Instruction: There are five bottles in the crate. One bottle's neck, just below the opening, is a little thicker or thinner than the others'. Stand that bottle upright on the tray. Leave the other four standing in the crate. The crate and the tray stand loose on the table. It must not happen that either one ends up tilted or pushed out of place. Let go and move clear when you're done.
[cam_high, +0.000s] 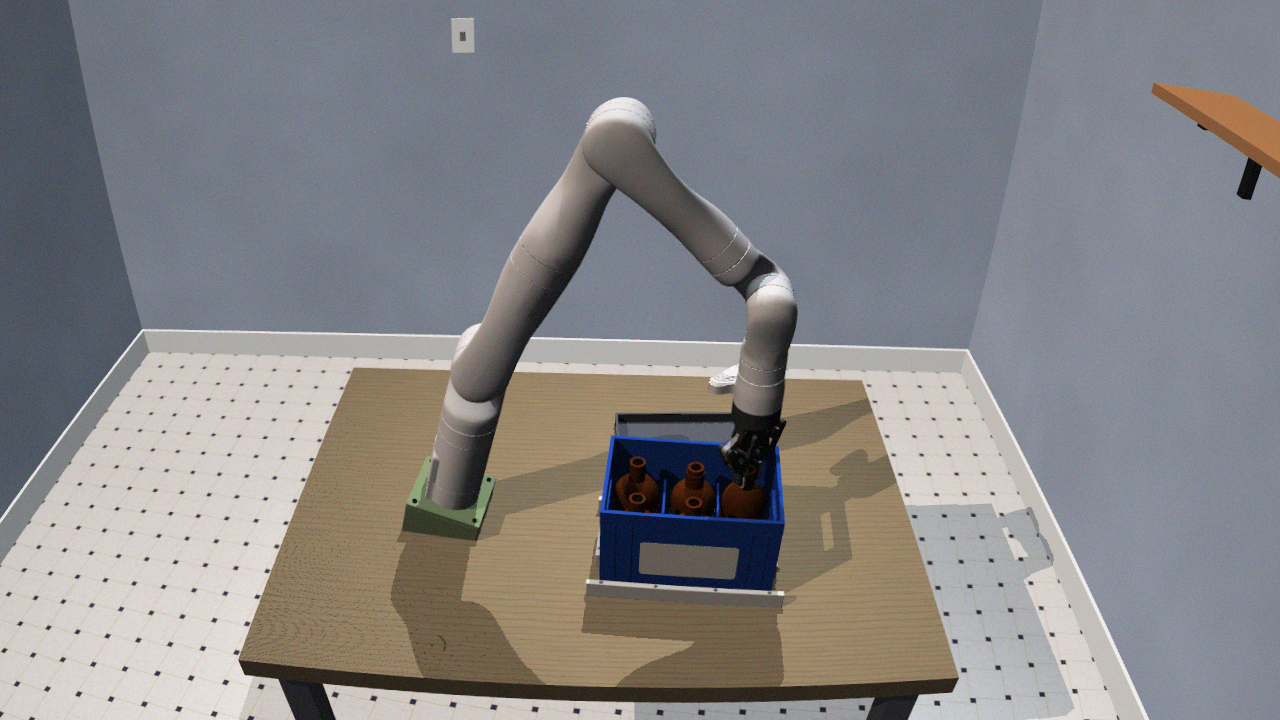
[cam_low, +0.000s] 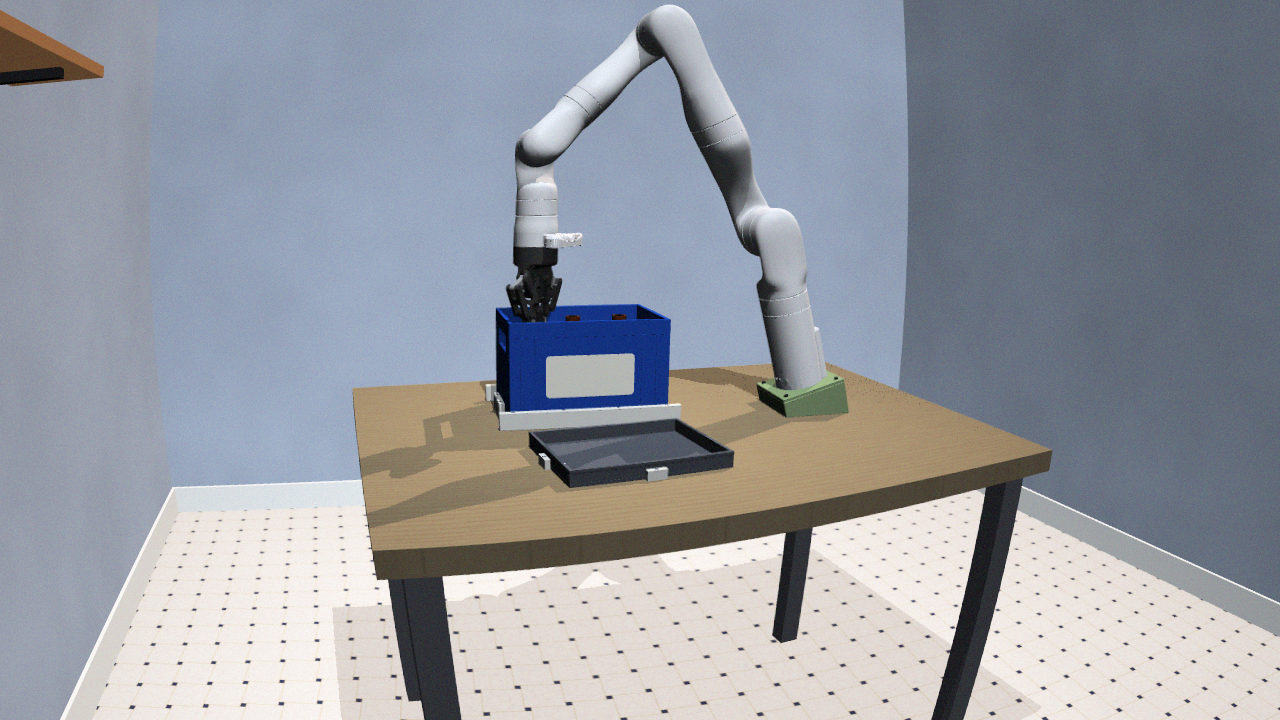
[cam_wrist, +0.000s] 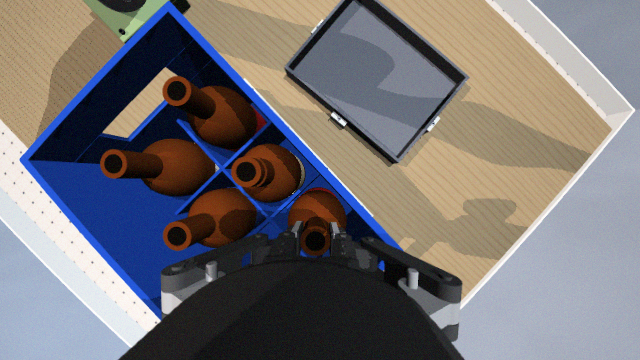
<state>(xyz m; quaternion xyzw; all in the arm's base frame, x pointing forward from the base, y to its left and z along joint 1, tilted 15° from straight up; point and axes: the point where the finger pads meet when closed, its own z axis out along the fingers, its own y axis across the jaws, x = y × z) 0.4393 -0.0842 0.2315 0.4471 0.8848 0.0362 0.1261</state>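
My hand is 90 mm past the blue crate, 70 mm above it and 30 mm to the left of it. Round my hand: dark grey tray (240 mm to the left, 140 mm below, 60 mm behind).
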